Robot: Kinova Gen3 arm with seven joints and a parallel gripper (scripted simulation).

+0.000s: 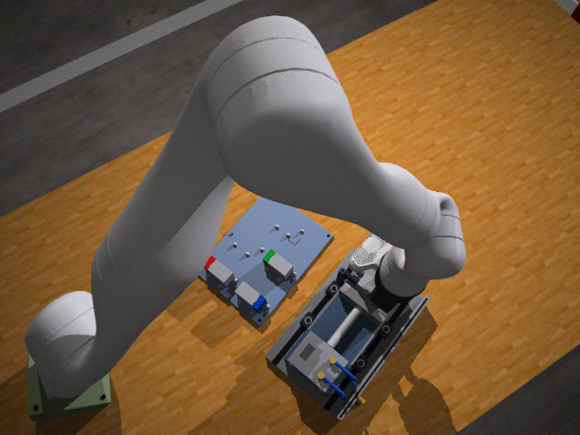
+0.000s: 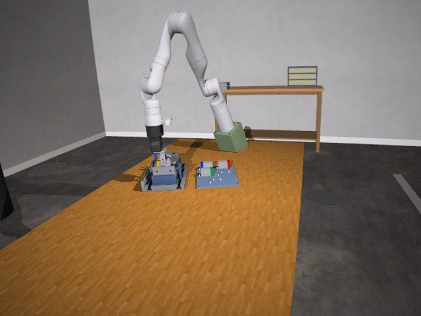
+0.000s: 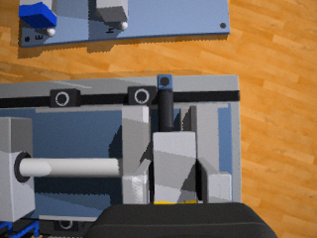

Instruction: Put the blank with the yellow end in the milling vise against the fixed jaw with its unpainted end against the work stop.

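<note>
Now: hand 20 mm above the yellow-ended blank. From my hand the other things lie so: moving jaw 30 mm behind, 10 mm to the right, 40 mm below; then dark work stop 20 mm behind, 40 mm to the left, 30 mm below; then fixed jaw 20 mm ahead, 10 mm to the left, 40 mm below.
</note>
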